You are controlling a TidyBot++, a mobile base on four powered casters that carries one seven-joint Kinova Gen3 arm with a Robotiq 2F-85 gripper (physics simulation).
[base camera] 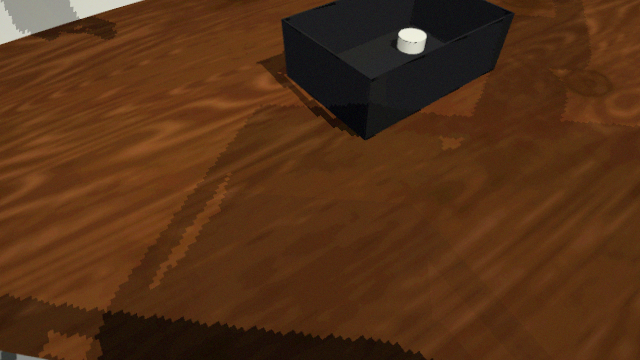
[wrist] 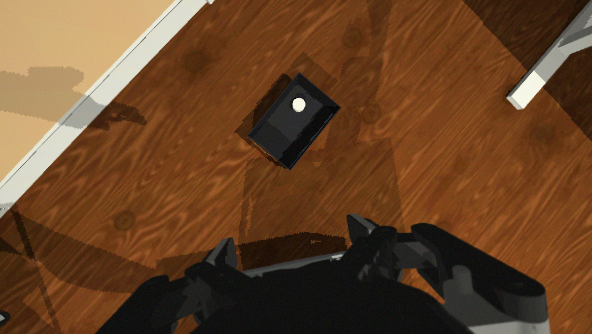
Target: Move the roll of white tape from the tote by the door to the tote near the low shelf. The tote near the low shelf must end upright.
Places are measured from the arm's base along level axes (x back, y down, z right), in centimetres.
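Pixels of known places: gripper, between the fingertips: (wrist: 292, 238).
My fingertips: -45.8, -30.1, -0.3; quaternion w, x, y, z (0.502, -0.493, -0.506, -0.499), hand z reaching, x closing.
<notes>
Behind a point stands the place of what it marks, as x, y, z.
A black open-topped tote (base camera: 425, 77) {-55.5, 33.7, 10.5} (wrist: 254, 135) {-64.4, 38.2, -8.9} stands upright on the wooden floor, at the top of the base camera view and above the middle of the wrist view. The roll of white tape (base camera: 411, 41) {-71.4, 37.0, 10.2} (wrist: 298, 104) {-73.7, 37.0, 10.4} lies inside it on the tote's bottom, towards one end. My gripper (wrist: 292, 238) {-45.8, -30.1, -0.3} is open and empty, pointing down high above the floor. In the wrist view its fingers are at the bottom, with the tote beyond and between them. The tote near the low shelf does not show in either view.
A tan wall (wrist: 60, 30) {-95.5, 13.0, -51.8} with a white baseboard (wrist: 90, 107) {-83.1, 34.8, -65.5} runs across the upper left of the wrist view. A white table leg with its foot (wrist: 527, 90) stands at the upper right. Shadows of the robot fall on the floor (base camera: 125, 150) {-44.1, 39.7, -31.1}.
</notes>
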